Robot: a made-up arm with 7 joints. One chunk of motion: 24 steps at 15 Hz.
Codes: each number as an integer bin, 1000 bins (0 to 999) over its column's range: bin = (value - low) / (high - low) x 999, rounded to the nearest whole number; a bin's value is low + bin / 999 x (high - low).
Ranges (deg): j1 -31..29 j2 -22..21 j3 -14..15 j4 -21..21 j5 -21..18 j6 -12..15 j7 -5..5
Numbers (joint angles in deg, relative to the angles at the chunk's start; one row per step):
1: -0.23 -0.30 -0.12 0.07 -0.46 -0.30 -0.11
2: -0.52 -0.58 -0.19 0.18 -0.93 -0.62 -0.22
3: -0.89 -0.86 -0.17 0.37 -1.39 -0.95 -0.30
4: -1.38 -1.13 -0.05 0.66 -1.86 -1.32 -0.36
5: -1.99 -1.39 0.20 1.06 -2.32 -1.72 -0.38
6: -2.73 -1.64 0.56 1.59 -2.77 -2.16 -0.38
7: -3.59 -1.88 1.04 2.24 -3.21 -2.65 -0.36
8: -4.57 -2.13 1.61 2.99 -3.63 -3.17 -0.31
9: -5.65 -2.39 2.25 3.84 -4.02 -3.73 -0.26
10: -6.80 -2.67 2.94 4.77 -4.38 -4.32 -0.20
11: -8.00 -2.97 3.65 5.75 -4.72 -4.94 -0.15
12: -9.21 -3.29 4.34 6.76 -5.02 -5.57 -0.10
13: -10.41 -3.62 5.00 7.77 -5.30 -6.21 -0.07
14: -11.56 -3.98 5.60 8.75 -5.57 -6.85 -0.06
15: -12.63 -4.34 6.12 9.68 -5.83 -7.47 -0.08
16: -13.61 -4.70 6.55 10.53 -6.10 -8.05 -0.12
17: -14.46 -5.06 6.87 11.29 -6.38 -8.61 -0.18
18: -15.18 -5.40 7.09 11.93 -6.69 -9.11 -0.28
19: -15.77 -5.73 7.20 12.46 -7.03 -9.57 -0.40
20: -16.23 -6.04 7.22 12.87 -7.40 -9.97 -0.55
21: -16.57 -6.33 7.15 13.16 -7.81 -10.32 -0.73
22: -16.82 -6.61 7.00 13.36 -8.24 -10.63 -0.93
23: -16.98 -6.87 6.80 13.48 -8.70 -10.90 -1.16
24: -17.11 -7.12 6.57 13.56 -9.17 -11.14 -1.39
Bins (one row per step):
1: 512 504 478 501 526 433 489
2: 507 498 476 504 514 421 478
3: 501 491 476 508 502 409 470
4: 493 485 481 515 490 395 464
5: 483 479 489 525 478 380 462
6: 471 473 502 537 467 364 462
7: 456 467 518 553 456 346 464
8: 440 462 538 571 445 327 469
9: 422 456 560 591 435 306 474
10: 403 449 584 613 426 284 480
11: 383 442 608 636 417 261 485
12: 363 435 632 660 409 238 490
13: 343 427 655 684 402 214 493
14: 324 419 675 708 395 191 494
15: 306 410 693 730 389 168 492
16: 290 402 708 750 382 146 488
17: 275 394 719 768 374 125 482
18: 263 386 727 783 367 107 472
19: 254 378 730 796 358 90 460
20: 246 371 731 806 348 75 445
21: 240 364 729 813 338 62 427
22: 236 358 723 817 327 51 407
23: 233 352 717 820 315 41 384
24: 231 346 709 822 303 32 361

